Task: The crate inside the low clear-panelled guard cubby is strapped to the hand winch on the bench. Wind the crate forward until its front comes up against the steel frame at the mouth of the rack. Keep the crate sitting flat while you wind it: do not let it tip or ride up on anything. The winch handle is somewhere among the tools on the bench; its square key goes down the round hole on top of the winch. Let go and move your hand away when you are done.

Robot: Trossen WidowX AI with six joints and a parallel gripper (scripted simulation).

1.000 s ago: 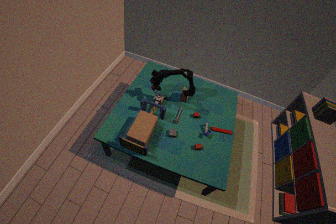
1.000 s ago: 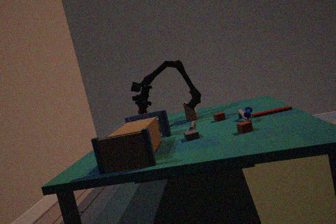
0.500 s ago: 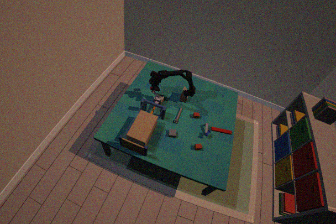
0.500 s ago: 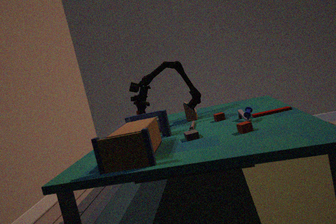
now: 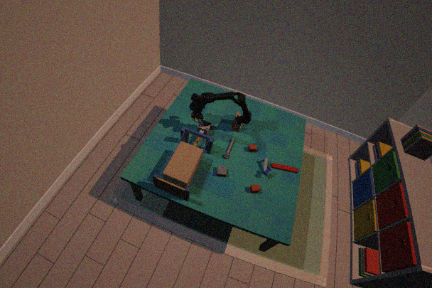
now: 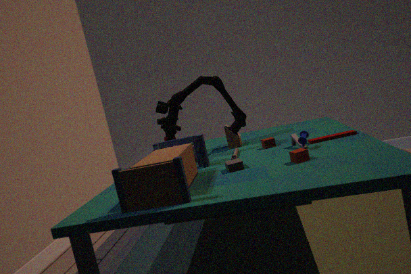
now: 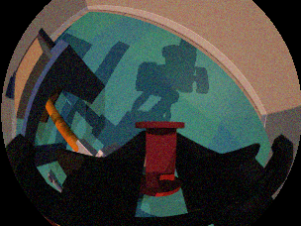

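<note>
The red-knobbed handle is 50 mm to the left of my gripper tip and 30 mm below it. From my gripper tip the other things lie so: red knob: 20 mm to the left, 10 mm behind; then winch: 110 mm to the left, 100 mm below, 10 mm behind; then steel frame: 170 mm ahead, 100 mm to the left, 30 mm below.
</note>
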